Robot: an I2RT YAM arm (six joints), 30 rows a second.
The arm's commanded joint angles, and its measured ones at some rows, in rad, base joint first. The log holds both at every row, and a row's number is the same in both.
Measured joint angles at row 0: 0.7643 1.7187 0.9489 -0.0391 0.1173 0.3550
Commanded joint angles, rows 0 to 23: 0.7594 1.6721 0.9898 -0.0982 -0.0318 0.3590; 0.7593 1.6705 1.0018 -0.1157 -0.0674 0.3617; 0.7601 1.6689 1.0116 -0.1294 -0.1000 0.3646; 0.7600 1.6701 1.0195 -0.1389 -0.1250 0.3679; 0.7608 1.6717 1.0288 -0.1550 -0.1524 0.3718; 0.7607 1.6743 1.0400 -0.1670 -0.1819 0.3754; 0.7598 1.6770 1.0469 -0.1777 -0.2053 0.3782; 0.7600 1.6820 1.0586 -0.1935 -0.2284 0.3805; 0.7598 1.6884 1.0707 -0.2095 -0.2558 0.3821; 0.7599 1.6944 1.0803 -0.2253 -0.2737 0.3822; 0.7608 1.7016 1.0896 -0.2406 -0.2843 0.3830; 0.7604 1.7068 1.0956 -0.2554 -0.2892 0.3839; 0.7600 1.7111 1.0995 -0.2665 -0.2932 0.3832; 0.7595 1.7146 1.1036 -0.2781 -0.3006 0.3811; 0.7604 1.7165 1.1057 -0.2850 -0.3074 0.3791; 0.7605 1.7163 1.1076 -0.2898 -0.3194 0.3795; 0.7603 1.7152 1.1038 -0.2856 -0.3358 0.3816; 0.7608 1.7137 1.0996 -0.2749 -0.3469 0.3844; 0.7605 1.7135 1.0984 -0.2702 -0.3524 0.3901; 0.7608 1.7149 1.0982 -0.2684 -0.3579 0.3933; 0.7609 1.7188 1.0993 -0.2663 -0.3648 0.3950; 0.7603 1.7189 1.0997 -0.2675 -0.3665 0.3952; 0.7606 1.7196 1.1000 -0.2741 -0.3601 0.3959; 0.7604 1.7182 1.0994 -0.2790 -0.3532 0.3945
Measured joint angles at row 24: 0.7425 1.7149 1.0809 -0.2550 -0.2665 0.3931
